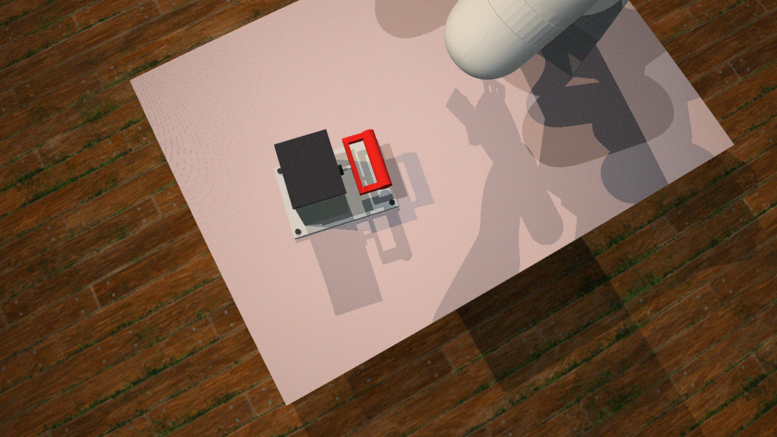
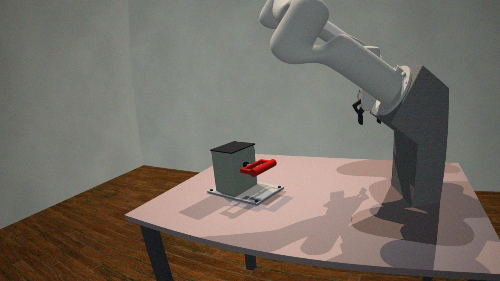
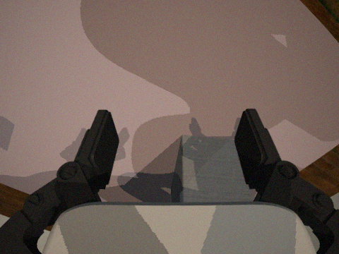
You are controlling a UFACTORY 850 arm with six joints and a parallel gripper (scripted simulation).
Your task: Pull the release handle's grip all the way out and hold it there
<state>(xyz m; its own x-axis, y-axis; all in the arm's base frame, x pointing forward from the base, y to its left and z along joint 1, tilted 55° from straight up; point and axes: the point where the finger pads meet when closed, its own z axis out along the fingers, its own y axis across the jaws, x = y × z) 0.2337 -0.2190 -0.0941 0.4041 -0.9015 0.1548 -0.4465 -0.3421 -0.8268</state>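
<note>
Right now the base plate is 340 mm ahead of my hand, 430 mm to the left of it and 210 mm below it.
</note>
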